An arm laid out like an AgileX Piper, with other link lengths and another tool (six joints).
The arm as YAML. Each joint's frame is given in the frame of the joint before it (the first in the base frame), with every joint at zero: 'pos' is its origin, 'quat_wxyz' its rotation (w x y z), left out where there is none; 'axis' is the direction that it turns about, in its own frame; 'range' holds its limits. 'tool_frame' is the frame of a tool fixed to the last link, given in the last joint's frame.
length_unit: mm
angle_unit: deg
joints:
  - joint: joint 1
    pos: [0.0, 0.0, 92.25]
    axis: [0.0, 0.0, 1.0]
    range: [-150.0, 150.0]
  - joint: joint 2
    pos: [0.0, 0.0, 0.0]
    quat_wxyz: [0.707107, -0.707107, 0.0, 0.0]
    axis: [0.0, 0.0, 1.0]
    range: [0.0, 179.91]
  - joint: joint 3
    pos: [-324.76, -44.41, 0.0]
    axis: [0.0, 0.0, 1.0]
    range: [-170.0, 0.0]
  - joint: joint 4
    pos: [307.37, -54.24, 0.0]
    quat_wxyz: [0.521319, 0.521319, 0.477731, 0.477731]
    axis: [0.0, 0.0, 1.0]
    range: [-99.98, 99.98]
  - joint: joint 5
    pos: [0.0, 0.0, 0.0]
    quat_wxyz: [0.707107, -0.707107, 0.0, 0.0]
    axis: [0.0, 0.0, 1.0]
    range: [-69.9, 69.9]
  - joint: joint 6
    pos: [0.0, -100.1, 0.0]
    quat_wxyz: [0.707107, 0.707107, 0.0, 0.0]
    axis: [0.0, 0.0, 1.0]
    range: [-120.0, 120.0]
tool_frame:
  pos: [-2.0, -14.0, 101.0]
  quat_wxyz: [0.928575, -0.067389, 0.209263, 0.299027]
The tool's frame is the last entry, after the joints.
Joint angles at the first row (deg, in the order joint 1, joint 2, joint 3, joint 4, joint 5, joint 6):
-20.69 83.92 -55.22 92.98 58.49 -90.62
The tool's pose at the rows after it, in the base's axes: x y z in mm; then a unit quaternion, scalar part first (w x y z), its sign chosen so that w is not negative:
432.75 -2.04 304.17 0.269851 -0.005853 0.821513 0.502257
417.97 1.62 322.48 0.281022 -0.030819 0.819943 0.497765
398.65 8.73 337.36 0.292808 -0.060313 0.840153 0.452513
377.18 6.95 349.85 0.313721 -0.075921 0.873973 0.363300
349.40 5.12 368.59 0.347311 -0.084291 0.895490 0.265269
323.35 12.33 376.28 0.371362 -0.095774 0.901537 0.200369
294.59 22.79 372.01 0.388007 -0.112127 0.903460 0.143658
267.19 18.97 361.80 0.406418 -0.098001 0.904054 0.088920
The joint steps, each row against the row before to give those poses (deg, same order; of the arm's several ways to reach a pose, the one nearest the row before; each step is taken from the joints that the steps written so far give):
-3.04 -2.30 0.00 0.00 4.39 0.39
-1.07 -2.66 0.00 -0.87 2.50 0.00
-0.09 -4.54 0.00 -4.66 -0.72 -0.22
0.00 -6.23 0.00 -8.13 -4.46 0.14
0.64 -7.80 0.70 -8.18 -5.55 0.72
2.06 -6.70 2.38 -5.48 -4.37 0.24
2.97 -7.09 4.09 -5.50 -4.03 0.15
1.70 -7.44 4.93 -6.55 -5.15 2.70

